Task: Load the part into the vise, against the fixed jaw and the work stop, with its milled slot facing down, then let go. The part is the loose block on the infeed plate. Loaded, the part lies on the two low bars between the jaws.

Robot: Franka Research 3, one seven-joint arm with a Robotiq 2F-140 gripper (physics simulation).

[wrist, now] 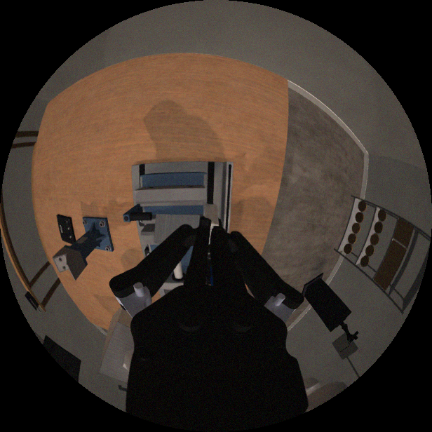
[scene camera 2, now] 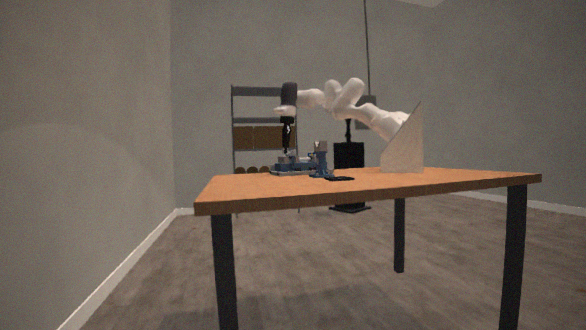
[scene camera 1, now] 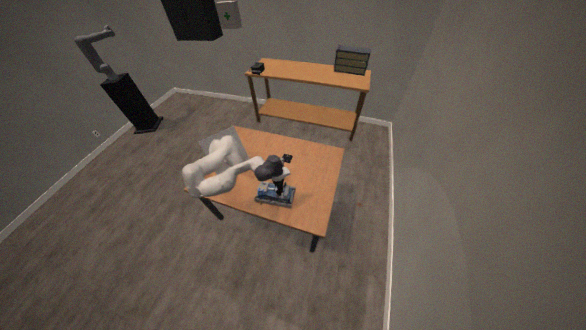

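Observation:
The part appears to be a grey block (wrist: 176, 229) at the vise (wrist: 172, 195), beside the black-tipped work stop (wrist: 136, 215). Its slot is not visible, and I cannot tell whether it touches the stop or the fixed jaw. The vise's blue and grey body also shows in scene camera 1 (scene camera 1: 269, 193) and scene camera 2 (scene camera 2: 299, 166). My gripper (wrist: 209, 212) (scene camera 1: 280, 193) (scene camera 2: 285, 151) is shut and empty, pointing down over the vise. In the wrist view its tips are beside the block's right end and hide part of the vise.
A blue stand (wrist: 104, 235) (scene camera 2: 321, 165) with a grey head (wrist: 71, 260) (scene camera 2: 320, 146) stands beside the vise. A flat black plate (wrist: 65, 228) (scene camera 2: 340, 178) lies near it. All are on the wooden table (scene camera 1: 315, 175) (scene camera 2: 450, 179).

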